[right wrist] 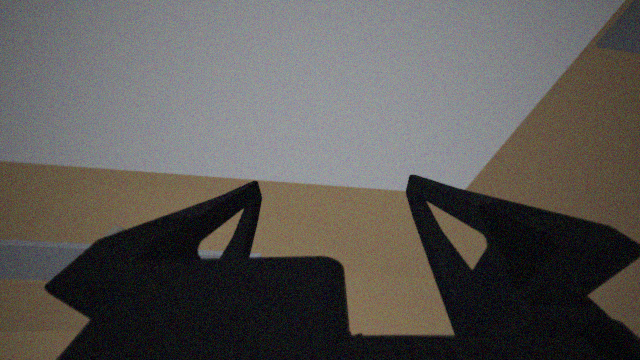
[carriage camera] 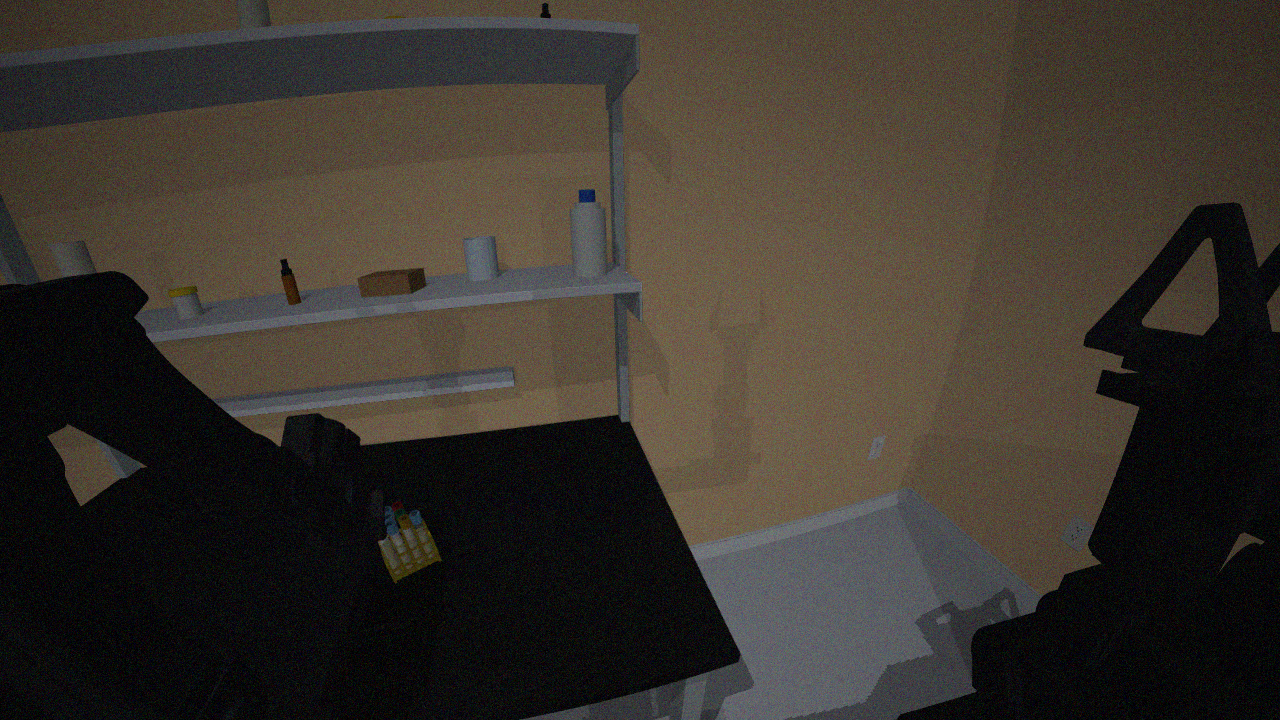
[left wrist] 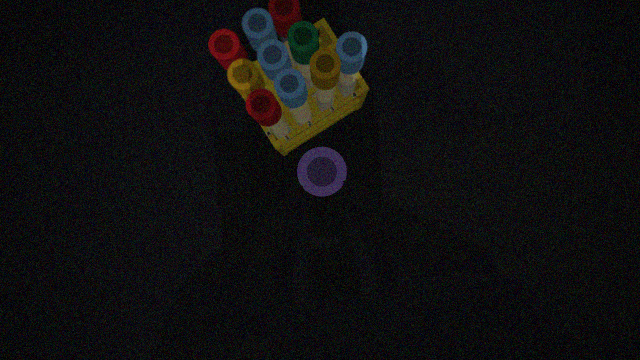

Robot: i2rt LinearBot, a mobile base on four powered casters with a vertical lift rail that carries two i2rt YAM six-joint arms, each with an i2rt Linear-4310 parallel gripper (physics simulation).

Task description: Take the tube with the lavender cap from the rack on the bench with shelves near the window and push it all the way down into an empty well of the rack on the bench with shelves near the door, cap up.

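Observation:
The tube with the lavender cap (left wrist: 322, 171) shows cap-on in the left wrist view, below the near edge of the yellow rack (left wrist: 320, 128) (carriage camera: 416, 567). My left gripper (left wrist: 323, 187) is shut on that tube; its fingers are too dark to make out. In the carriage view the left gripper is a dark shape just behind and left of the rack, and the tube cannot be made out there. The rack holds several tubes with red, blue, green and amber caps; a bare part of it shows at its upper right corner in the left wrist view. My right gripper (right wrist: 332, 186) is open and empty, raised away from the bench.
The rack stands on a black bench top (carriage camera: 572, 555). Behind it, a grey shelf (carriage camera: 528, 288) holds a white bottle with a blue cap (carriage camera: 588, 240), a pale jar (carriage camera: 481, 258), a brown box (carriage camera: 392, 282), an amber bottle (carriage camera: 290, 286) and a yellow-lidded jar (carriage camera: 186, 304). Walls stand behind and at the right.

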